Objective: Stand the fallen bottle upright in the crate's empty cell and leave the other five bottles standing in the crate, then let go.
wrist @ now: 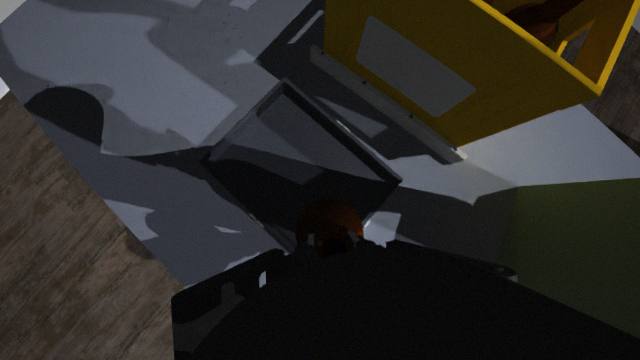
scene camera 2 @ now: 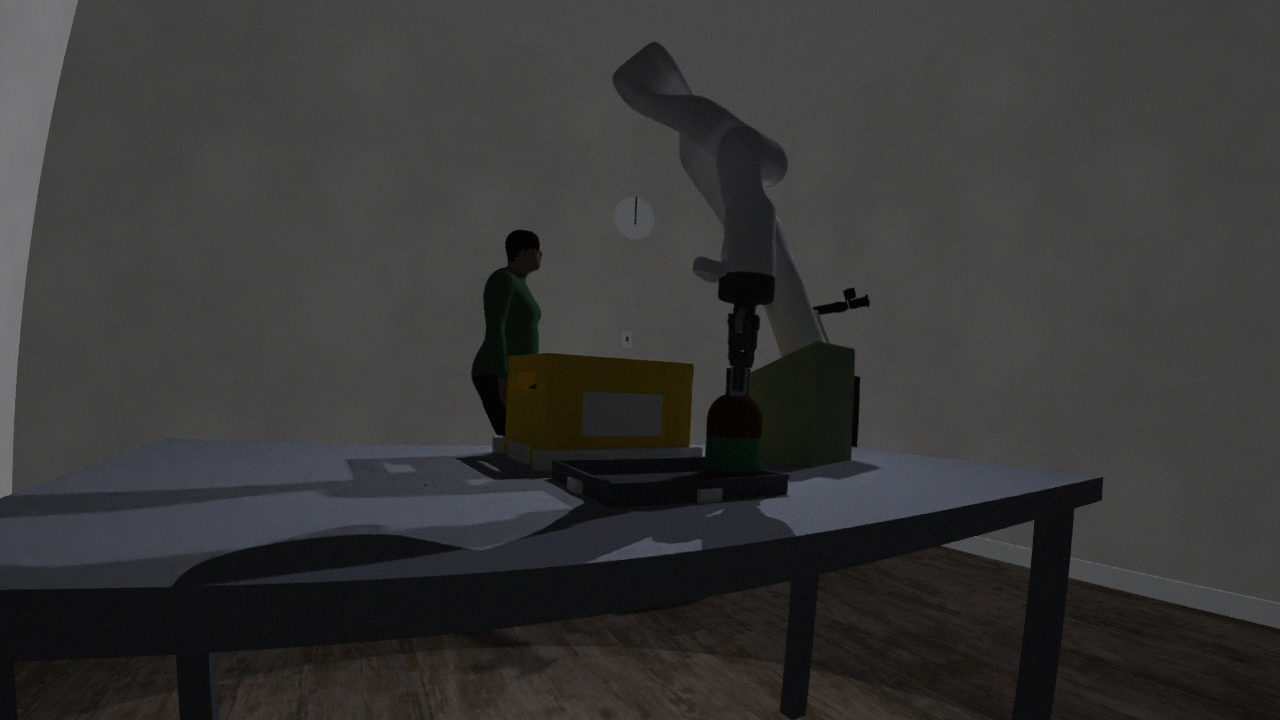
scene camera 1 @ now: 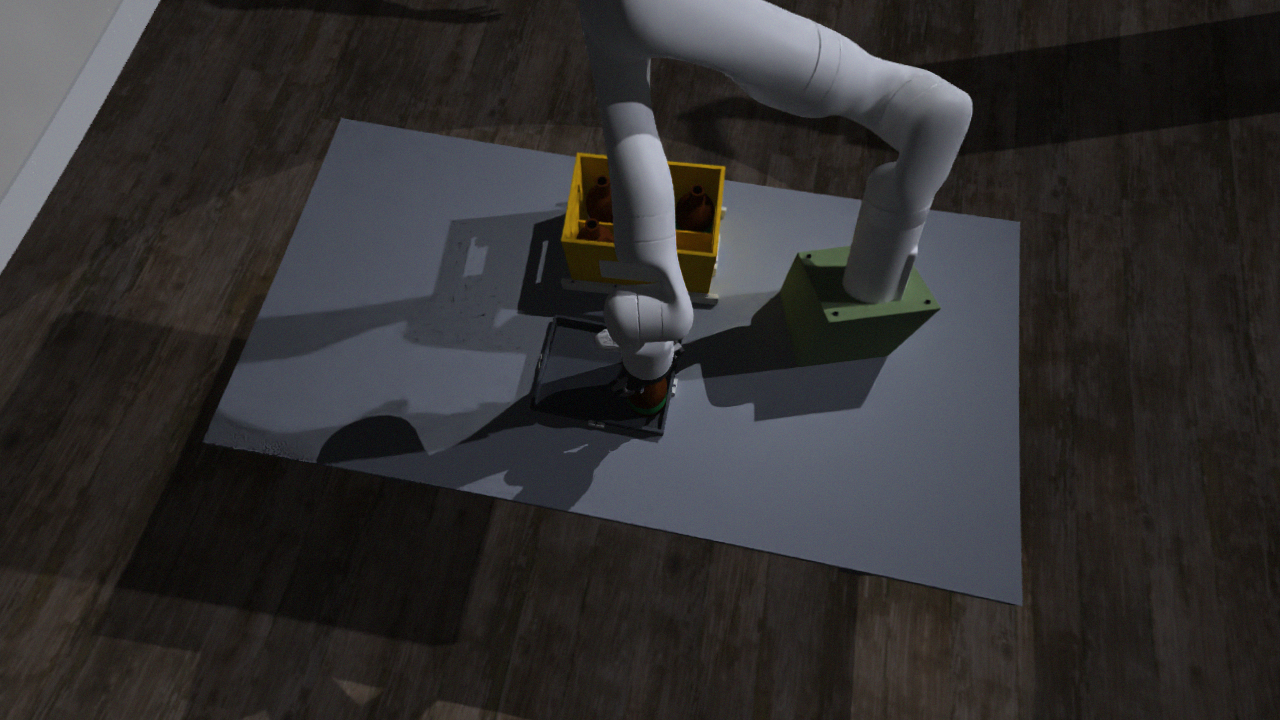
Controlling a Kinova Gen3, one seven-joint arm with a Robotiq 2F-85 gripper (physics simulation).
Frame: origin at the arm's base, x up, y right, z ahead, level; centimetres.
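Seen in the pictures: gripper, fingertip midpoint: (wrist: 331, 243) (scene camera 2: 738, 396); arm's base, link origin: (scene camera 2: 807, 359) (scene camera 1: 871, 284).
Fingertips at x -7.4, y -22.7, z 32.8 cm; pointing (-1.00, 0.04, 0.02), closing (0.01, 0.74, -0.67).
Observation:
Offsets run from my fingertips to a thing's top centre. "spot": to the spot under its first point.
The loose brown bottle with a green band {dy +0.4, dx +3.7, dz +0.3 cm} (scene camera 1: 649, 395) (scene camera 2: 733, 438) (wrist: 330, 215) stands upright in the right corner of the dark tray {dy +3.4, dx -9.8, dz +8.5 cm} (scene camera 2: 657, 490) (wrist: 345, 132). My gripper (scene camera 1: 637, 383) (scene camera 2: 738, 383) (wrist: 331, 243) points down from above and is shut on its neck, one fingertip on each side. The yellow crate {dy +31.2, dx +5.1, dz +7.7 cm} (scene camera 1: 586, 262) (scene camera 2: 546, 402) (wrist: 500, 100) is behind the tray. Brown bottles stand in it at the back left (scene camera 1: 601, 201), back right (scene camera 1: 695, 210) and front left (scene camera 1: 590, 231). The arm hides its middle cells in scene camera 1. No bottle neck shows at its front right.
The crate rests on a pale base {spot: dy +20.6, dx -10.3, dz +8.1 cm} (scene camera 2: 617, 454) (wrist: 390, 105) close behind the tray. The green robot pedestal (scene camera 1: 836, 335) (scene camera 2: 805, 411) (wrist: 575, 225) stands to the right of both. The crate's walls rise well above the tray's low rim. A person in green (scene camera 2: 510, 322) stands beyond the table.

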